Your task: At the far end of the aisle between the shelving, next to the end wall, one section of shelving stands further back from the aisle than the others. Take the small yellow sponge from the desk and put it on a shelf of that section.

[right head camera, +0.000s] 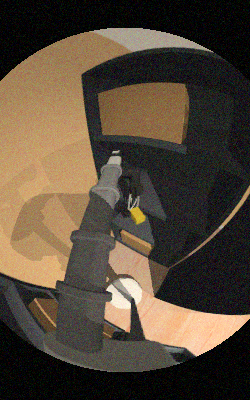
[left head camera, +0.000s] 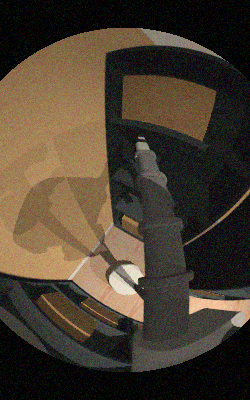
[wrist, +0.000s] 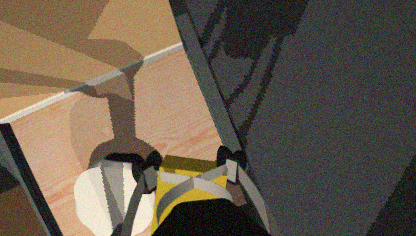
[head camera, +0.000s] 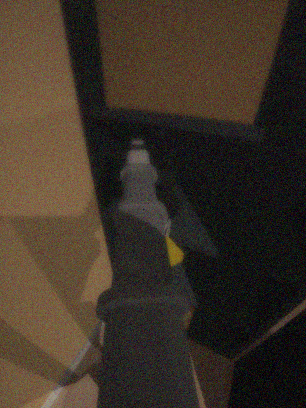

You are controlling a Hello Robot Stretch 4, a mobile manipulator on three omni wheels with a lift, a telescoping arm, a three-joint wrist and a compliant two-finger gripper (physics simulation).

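Seen in the pictures: gripper, fingertip midpoint: (wrist: 189, 160); robot's base at its link origin: (right head camera: 124, 292) (left head camera: 125, 278).
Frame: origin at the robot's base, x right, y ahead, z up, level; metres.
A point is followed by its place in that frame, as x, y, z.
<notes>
The small yellow sponge (head camera: 174, 251) @(0.122, 0.507, 0.987) (right head camera: 137, 215) @(0.109, 0.505, 0.987) (wrist: 187, 163) @(0.074, 0.568, 0.965) is between the two fingers of my gripper (right head camera: 134, 206) (wrist: 189, 160) @(0.078, 0.564, 0.936), which is shut on it. The arm partly hides the sponge in the head camera view. A dark grey shelving section (head camera: 175, 123) @(0.106, 0.617, 1.401) (left head camera: 165, 131) @(0.119, 0.610, 1.402) (right head camera: 140, 143) @(0.119, 0.609, 1.390) stands beside the end wall (head camera: 35, 125) @(-0.296, 0.665, 1.391) (left head camera: 55, 115) @(-0.369, 0.545, 1.503) (right head camera: 45, 130) @(-0.348, 0.580, 1.542). In the wrist view a broad grey shelf board (wrist: 320, 135) @(0.168, 0.672, 0.963) lies to the right, its front edge passing close to the right finger. The sponge appears against the floor side of that edge. The desk does not show.
A large brown box (head camera: 190, 55) @(0.131, 0.626, 1.556) (left head camera: 167, 102) @(0.111, 0.637, 1.550) (right head camera: 142, 114) @(0.130, 0.626, 1.531) sits on an upper shelf; another box (left head camera: 131, 225) @(0.055, 0.671, 0.264) (right head camera: 136, 242) @(0.131, 0.626, 0.272) is lower down. A white rounded object (left head camera: 122, 280) @(-0.043, -0.016, 0.188) (right head camera: 125, 295) @(0.023, -0.029, 0.187) (wrist: 87, 195) @(-0.118, -0.044, 0.187) shows over the wooden floor. More shelving (wrist: 25, 175) @(-0.484, -0.272, 0.025) is at the wrist view's left.
</notes>
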